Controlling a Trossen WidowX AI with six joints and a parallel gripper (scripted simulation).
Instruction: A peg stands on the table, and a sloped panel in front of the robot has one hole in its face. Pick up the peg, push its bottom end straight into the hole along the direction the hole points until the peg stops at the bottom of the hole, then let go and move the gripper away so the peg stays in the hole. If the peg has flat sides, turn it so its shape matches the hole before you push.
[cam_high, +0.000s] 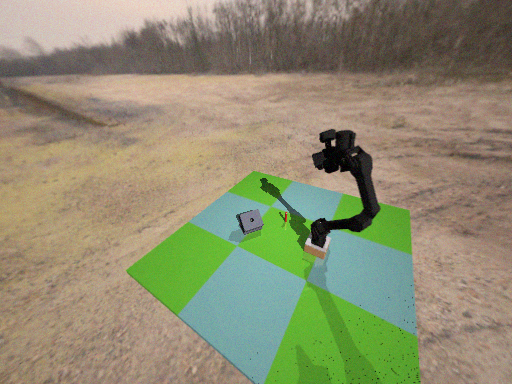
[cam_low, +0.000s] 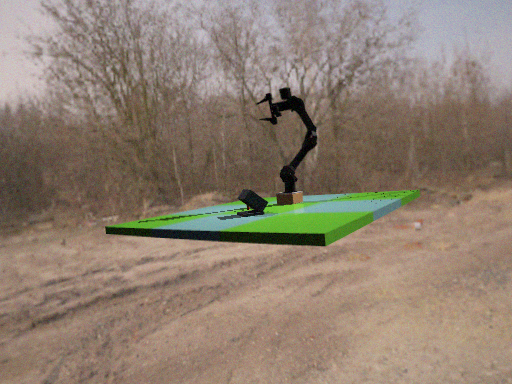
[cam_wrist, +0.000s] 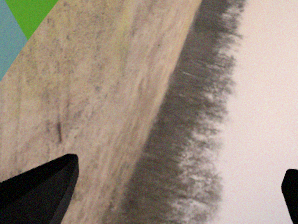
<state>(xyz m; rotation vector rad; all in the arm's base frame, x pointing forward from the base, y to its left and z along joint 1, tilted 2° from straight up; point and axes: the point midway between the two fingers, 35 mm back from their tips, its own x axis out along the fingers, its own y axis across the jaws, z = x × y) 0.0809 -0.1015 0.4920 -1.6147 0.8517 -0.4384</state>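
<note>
Right now the red peg is 500 mm below my gripper tip, 160 mm ahead of it and 10 mm to the right of it.
</note>
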